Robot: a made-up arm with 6 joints. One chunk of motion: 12 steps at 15 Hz.
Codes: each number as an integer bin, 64 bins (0 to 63) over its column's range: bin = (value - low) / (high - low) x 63, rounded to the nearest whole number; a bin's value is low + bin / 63 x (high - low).
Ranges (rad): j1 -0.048..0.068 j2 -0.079..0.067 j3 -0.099..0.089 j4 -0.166..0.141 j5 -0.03..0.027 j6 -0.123..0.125
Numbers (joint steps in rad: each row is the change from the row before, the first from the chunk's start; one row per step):
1: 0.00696 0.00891 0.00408 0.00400 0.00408 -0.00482
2: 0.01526 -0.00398 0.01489 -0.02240 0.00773 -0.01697
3: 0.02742 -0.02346 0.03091 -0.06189 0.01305 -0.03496
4: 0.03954 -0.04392 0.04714 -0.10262 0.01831 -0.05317
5: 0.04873 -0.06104 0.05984 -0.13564 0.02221 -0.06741
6: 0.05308 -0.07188 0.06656 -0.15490 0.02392 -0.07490
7: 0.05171 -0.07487 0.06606 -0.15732 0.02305 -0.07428
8: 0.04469 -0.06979 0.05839 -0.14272 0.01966 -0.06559
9: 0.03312 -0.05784 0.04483 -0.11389 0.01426 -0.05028
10: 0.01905 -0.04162 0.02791 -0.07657 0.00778 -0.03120
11: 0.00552 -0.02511 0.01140 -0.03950 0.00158 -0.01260
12: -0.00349 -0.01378 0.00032 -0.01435 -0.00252 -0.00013
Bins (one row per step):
1: 30 38 35 35 38 30
2: 34 32 38 29 42 27
3: 41 24 44 21 48 22
4: 48 15 49 13 53 18
5: 53 8 53 6 58 14
6: 55 3 55 2 60 12
7: 54 2 55 2 59 12
8: 50 4 53 5 55 15
9: 44 9 48 11 49 18
10: 36 16 43 18 42 23
11: 29 23 37 26 35 28
12: 24 28 33 31 30 31

